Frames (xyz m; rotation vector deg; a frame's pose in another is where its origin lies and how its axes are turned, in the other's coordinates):
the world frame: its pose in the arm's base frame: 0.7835 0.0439 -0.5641 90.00 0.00 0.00
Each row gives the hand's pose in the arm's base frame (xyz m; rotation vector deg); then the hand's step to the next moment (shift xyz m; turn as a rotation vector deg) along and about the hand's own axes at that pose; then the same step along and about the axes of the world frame.
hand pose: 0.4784 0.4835 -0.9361 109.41 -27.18 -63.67
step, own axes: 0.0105 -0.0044 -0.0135 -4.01 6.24 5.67
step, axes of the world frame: 0.0166 -0.0058 -0.0020 -6.35 5.84 3.57
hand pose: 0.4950 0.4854 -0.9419 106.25 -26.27 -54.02
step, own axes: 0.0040 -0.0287 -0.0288 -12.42 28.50 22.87
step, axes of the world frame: 0.0222 -0.0203 -0.0276 -22.96 24.96 18.42
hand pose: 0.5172 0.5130 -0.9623 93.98 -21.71 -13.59
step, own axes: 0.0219 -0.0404 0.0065 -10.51 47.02 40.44
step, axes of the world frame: 0.0220 -0.0393 0.0114 -29.68 41.59 36.69
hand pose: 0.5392 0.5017 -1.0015 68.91 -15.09 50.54
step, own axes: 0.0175 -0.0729 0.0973 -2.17 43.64 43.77
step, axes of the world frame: 0.0889 -0.0035 0.0847 -20.97 45.58 36.17
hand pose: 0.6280 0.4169 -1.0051 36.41 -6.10 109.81
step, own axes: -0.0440 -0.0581 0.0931 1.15 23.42 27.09
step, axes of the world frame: 0.0993 0.0463 0.0444 -10.57 28.63 18.77
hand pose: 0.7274 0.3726 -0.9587 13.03 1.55 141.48
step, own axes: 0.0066 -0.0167 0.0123 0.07 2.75 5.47
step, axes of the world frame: 0.0072 0.0119 -0.0168 -0.80 5.61 2.33
